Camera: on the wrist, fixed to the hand. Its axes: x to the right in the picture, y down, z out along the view.
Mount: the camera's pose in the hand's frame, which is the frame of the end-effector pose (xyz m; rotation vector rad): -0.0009 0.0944 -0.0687 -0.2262 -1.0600 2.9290
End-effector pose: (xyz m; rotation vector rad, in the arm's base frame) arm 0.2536 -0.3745 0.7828 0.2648 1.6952 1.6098
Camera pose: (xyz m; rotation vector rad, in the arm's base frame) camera 0.1773 -0.4103 0.8636 -2.0960 0.6910 -0.9795
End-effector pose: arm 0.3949 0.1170 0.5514 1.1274 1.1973 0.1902
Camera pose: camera 0.3788 0.2024 0.6294 1.3947 -2.0211 1.4517
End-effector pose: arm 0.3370 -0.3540 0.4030 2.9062 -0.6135 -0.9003
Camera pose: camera 0.3402 -0.4461 0.4747 -0.7440 -2.3283 -0.8529
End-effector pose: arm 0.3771 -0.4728 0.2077 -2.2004 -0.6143 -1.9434
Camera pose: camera 0.3509 -0.5838 0.2325 -1.0296 1.7217 0.7165
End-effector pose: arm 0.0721 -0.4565 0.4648 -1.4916 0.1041 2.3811
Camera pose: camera 0.1022 -0.5618 0.4242 -0.6440 -0.8019 -0.7316
